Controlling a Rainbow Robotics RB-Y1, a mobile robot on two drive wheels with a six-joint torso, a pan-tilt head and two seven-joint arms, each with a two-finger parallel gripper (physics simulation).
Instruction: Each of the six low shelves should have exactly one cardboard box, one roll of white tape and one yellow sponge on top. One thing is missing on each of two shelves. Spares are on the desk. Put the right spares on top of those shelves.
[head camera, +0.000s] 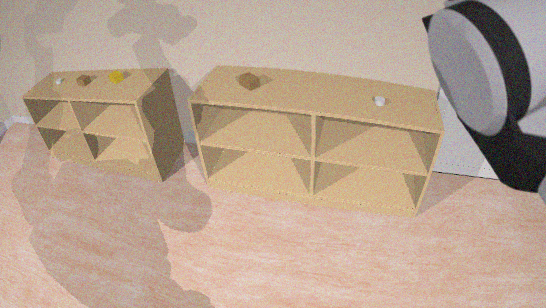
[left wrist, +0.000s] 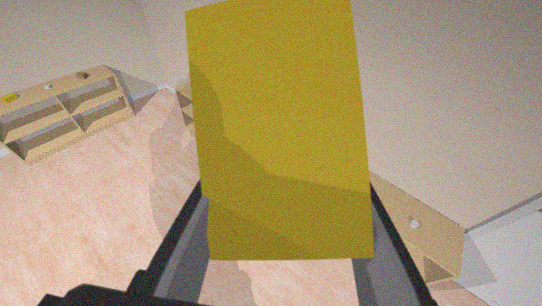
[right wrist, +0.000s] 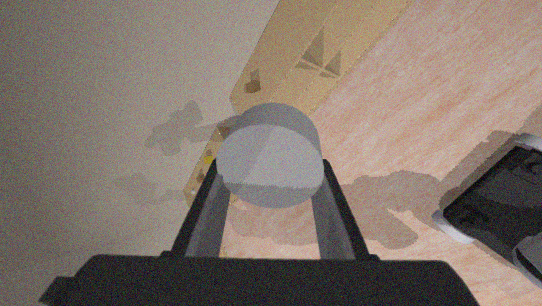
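Observation:
The nearest low shelf (head camera: 310, 90) (left wrist: 440, 235) (right wrist: 295, 30) carries a cardboard box (head camera: 249, 80) (right wrist: 253, 85) and a roll of white tape (head camera: 379, 100) (left wrist: 414, 222); no sponge shows on its top in the head view. A second shelf (head camera: 100, 92) at left carries white tape (head camera: 59, 80), a cardboard box (head camera: 84, 80) and a yellow sponge (head camera: 116, 76). My left gripper (left wrist: 287, 182) is shut on a yellow sponge (left wrist: 280, 115). My right gripper (right wrist: 271, 169) is shut on a roll of white tape (right wrist: 270, 160). Both grippers are outside the head view.
Another shelf (left wrist: 30, 107) at far left in the left wrist view carries a sponge (left wrist: 10, 98), tape (left wrist: 48, 86) and a box (left wrist: 82, 75). A white door (head camera: 457, 150) stands right of the nearest shelf. My right arm (head camera: 467, 75) covers the head view's upper right. Pink floor (head camera: 300, 250) lies before the shelves.

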